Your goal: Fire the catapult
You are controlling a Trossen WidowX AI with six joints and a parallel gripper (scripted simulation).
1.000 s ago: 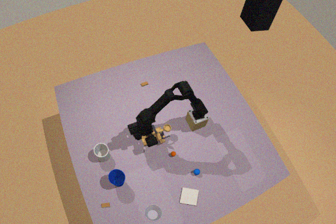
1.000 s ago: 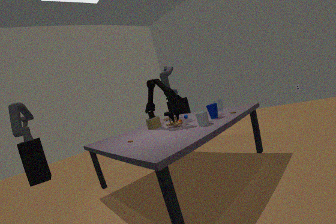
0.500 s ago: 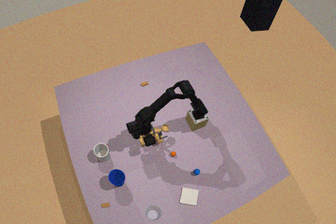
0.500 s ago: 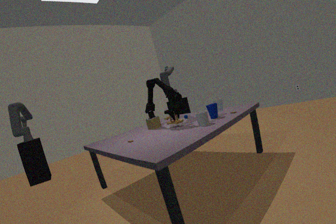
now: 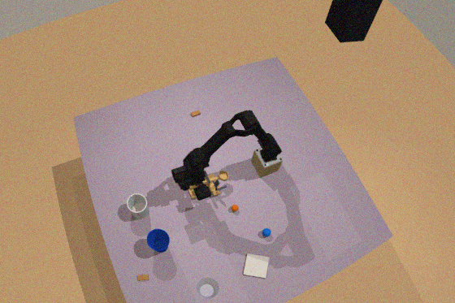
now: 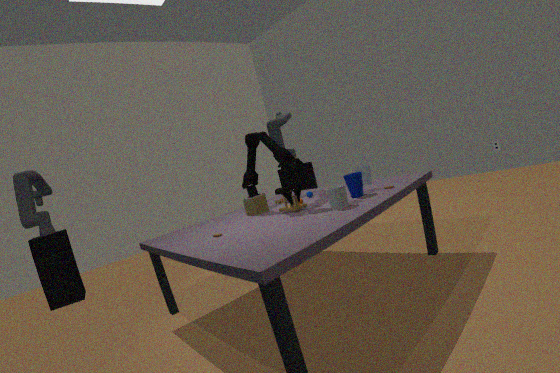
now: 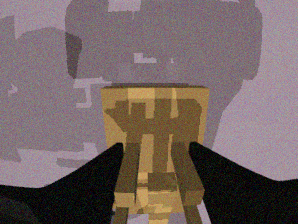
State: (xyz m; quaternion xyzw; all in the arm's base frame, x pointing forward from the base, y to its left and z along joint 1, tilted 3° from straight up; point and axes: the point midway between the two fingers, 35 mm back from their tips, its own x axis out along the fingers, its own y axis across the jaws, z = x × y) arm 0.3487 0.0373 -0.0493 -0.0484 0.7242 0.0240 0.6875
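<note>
Now: gripper tip 14 cm past the orange ball, 14 cm to the right of it and 3 cm above it. Round my gripper tip: blue cup (23 cm ahead, 23 cm to the left, 1 cm below); white mug (28 cm ahead, 4 cm to the left, 1 cm below); wooden catapult (7 cm behind, 1 cm to the left, 2 cm above).
</note>
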